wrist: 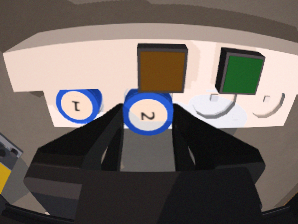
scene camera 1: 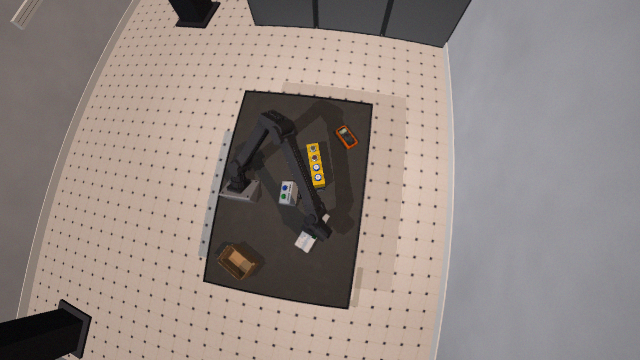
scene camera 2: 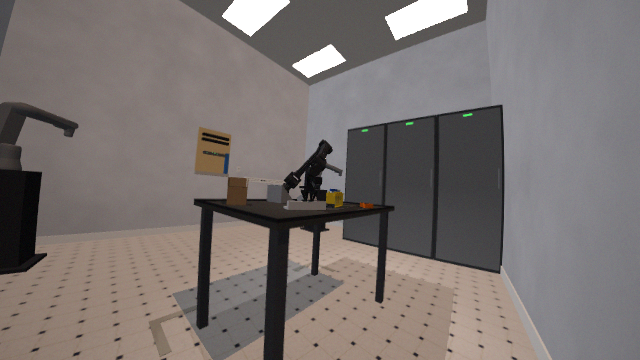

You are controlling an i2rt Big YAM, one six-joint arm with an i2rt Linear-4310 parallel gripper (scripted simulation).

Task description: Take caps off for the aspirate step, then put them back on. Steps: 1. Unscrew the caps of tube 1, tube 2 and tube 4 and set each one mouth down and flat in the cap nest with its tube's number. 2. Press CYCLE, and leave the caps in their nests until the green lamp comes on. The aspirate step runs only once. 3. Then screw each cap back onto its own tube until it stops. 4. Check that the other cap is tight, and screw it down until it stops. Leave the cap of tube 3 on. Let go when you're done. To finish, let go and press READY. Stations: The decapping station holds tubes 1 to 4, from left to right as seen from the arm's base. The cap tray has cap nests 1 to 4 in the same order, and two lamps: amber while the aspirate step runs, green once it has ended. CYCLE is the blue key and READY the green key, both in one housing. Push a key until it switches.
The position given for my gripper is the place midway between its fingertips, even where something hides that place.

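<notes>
In the wrist view I can see my gripper (wrist: 148, 111), and scene camera 1 gives me a cardboard box (scene camera 1: 240, 262).
</notes>
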